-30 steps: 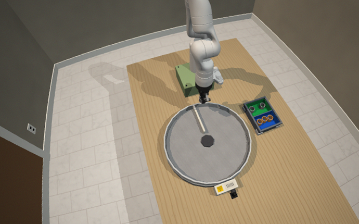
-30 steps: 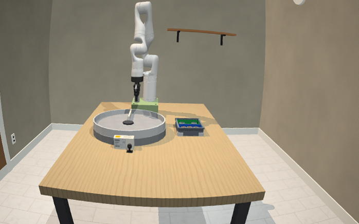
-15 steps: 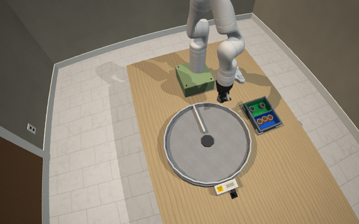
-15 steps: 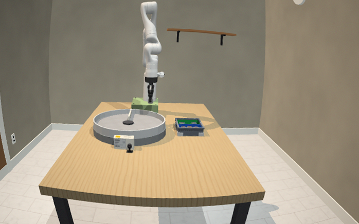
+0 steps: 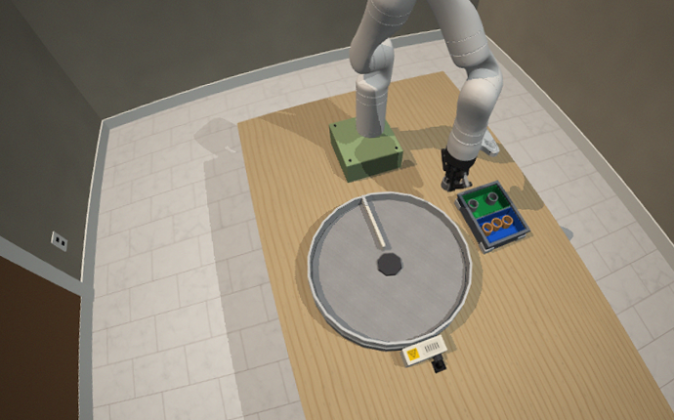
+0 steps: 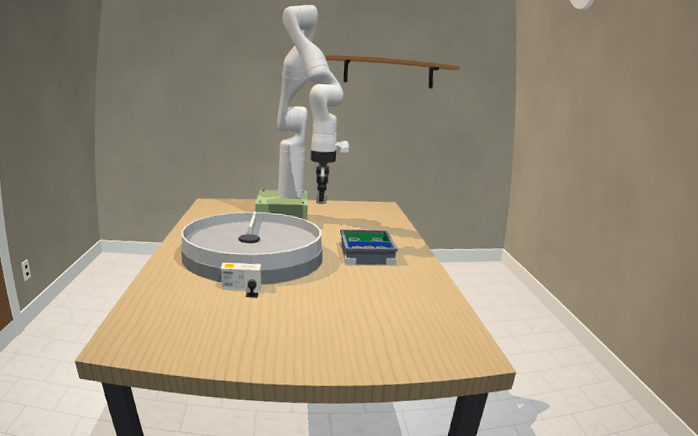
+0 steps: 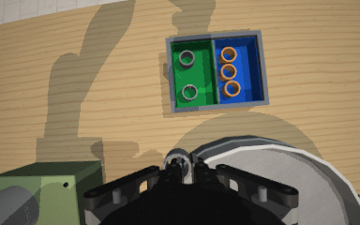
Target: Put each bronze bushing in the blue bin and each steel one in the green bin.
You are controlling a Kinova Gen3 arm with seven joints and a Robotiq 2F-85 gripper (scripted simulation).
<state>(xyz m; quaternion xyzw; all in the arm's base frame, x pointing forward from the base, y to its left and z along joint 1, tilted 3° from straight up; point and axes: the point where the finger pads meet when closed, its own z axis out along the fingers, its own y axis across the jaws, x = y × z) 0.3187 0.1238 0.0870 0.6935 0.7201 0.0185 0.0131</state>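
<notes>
My gripper is now 140 mm to the right of the blue bin, 140 mm above it and 60 mm short of it. Also, from my hand: turntable 200 mm to the right, 130 mm ahead, 110 mm below.
</notes>
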